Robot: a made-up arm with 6 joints.
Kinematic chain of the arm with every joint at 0, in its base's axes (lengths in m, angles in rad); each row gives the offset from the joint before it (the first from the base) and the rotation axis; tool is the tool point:
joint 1: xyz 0 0 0.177 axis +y
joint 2: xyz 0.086 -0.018 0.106 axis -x
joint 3: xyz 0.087 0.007 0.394 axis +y
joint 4: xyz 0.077 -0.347 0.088 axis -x
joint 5: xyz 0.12 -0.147 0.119 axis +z
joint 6: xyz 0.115 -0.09 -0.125 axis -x
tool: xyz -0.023 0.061 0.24
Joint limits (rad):
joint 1: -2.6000..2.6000
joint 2: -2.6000..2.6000
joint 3: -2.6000..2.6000
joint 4: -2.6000..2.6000
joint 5: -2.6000..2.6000
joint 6: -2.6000..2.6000
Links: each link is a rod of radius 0.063 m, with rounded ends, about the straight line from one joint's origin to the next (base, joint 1, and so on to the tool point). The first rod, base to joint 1, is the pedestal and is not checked.
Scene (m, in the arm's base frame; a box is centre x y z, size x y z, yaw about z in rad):
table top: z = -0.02
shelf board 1: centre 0.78 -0.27 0.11 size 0.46 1 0.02 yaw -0.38
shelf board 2: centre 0.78 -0.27 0.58 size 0.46 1 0.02 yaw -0.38
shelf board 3: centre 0.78 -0.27 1.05 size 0.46 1 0.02 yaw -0.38
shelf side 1: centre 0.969 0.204 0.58 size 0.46 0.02 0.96 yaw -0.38
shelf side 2: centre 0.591 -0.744 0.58 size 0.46 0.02 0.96 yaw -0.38
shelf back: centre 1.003 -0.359 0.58 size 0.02 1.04 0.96 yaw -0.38
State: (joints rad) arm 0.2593 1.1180 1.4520 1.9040 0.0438 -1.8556
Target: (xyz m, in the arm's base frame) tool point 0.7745 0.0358 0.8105
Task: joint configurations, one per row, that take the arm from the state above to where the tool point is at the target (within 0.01 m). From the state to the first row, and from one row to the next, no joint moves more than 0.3 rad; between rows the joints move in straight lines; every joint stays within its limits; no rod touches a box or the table.
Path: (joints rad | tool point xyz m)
1: 0.1439 1.0926 1.4888 2.1161 -0.0301 -1.7441 | 0.7197 0.0859 0.3216
2: 0.0284 1.0672 1.5256 2.3281 -0.1041 -1.6326 | 0.6035 0.1332 0.3214
3: -0.0870 1.0418 1.5624 2.5402 -0.1780 -1.5211 | 0.4711 0.1753 0.3245
4: -0.2964 1.0557 1.4746 2.2944 -0.1568 -1.6413 | 0.5408 0.1633 0.5441
5: -0.5058 1.0695 1.3867 2.0486 -0.1357 -1.7616 | 0.4848 0.1515 0.8105
6: -0.2766 1.0347 1.3182 1.8182 -0.0833 -1.8832 | 0.6340 0.1030 0.8332
7: -0.0473 0.9999 1.2496 1.5878 -0.0309 -2.0047 | 0.7745 0.0358 0.8105

